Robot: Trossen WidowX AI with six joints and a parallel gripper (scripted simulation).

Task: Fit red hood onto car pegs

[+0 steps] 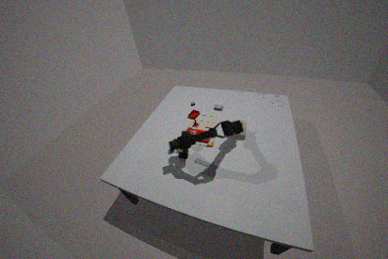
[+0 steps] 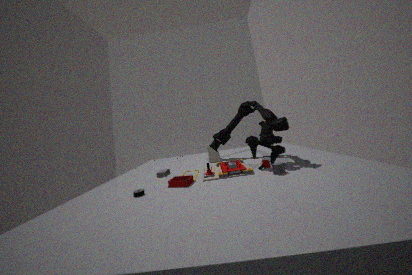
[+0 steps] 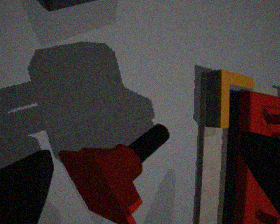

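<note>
The red hood lies 390 mm to the right of my gripper tip, 20 mm below it and 20 mm ahead of it. Round my gripper tip: jig: 160 mm to the right, 80 mm behind, 20 mm below.
</note>
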